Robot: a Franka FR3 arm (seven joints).
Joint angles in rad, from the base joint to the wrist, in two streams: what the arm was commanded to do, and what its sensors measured. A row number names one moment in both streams.
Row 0, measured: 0.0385 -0.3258 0.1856 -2.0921 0.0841 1.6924 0.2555
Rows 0 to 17, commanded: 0.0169 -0.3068 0.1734 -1.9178 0.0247 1.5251 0.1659; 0.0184 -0.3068 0.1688 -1.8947 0.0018 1.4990 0.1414; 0.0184 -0.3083 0.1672 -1.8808 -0.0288 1.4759 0.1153; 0.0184 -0.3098 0.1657 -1.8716 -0.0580 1.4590 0.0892; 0.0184 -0.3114 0.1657 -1.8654 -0.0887 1.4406 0.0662; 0.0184 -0.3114 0.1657 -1.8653 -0.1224 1.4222 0.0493; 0.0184 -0.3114 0.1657 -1.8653 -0.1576 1.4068 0.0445; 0.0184 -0.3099 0.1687 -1.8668 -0.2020 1.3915 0.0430; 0.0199 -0.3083 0.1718 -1.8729 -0.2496 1.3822 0.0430; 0.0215 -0.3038 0.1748 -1.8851 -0.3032 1.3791 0.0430; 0.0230 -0.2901 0.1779 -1.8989 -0.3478 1.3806 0.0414; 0.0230 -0.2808 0.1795 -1.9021 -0.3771 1.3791 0.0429; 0.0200 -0.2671 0.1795 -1.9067 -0.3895 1.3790 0.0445; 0.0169 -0.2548 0.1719 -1.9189 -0.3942 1.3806 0.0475; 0.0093 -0.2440 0.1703 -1.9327 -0.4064 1.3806 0.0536; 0.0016 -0.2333 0.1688 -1.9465 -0.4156 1.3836 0.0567; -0.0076 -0.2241 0.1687 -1.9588 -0.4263 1.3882 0.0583; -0.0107 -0.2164 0.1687 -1.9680 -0.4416 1.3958 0.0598
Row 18, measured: 0.0189 -0.2383 0.1600 -1.9368 -0.3979 1.3933 0.0560
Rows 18 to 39, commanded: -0.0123 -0.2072 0.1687 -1.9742 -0.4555 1.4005 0.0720; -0.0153 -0.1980 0.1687 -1.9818 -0.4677 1.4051 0.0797; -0.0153 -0.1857 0.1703 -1.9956 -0.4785 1.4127 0.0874; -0.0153 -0.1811 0.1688 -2.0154 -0.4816 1.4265 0.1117; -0.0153 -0.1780 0.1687 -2.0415 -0.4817 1.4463 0.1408; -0.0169 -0.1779 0.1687 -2.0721 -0.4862 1.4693 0.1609; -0.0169 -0.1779 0.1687 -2.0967 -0.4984 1.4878 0.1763; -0.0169 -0.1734 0.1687 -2.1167 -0.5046 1.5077 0.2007; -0.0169 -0.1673 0.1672 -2.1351 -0.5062 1.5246 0.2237; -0.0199 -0.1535 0.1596 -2.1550 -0.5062 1.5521 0.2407; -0.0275 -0.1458 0.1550 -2.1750 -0.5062 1.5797 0.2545; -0.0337 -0.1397 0.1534 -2.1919 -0.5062 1.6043 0.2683; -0.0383 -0.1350 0.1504 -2.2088 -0.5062 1.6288 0.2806; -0.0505 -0.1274 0.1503 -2.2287 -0.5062 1.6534 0.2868; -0.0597 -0.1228 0.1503 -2.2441 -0.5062 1.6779 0.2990; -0.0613 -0.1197 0.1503 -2.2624 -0.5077 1.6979 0.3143; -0.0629 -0.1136 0.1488 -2.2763 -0.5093 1.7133 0.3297; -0.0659 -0.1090 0.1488 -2.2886 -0.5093 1.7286 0.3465; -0.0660 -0.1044 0.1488 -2.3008 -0.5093 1.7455 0.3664; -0.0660 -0.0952 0.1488 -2.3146 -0.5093 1.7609 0.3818; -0.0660 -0.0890 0.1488 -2.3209 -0.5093 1.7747 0.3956; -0.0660 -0.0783 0.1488 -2.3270 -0.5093 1.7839 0.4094
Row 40, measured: -0.0533 -0.0897 0.1394 -2.2890 -0.4924 1.7357 0.3576
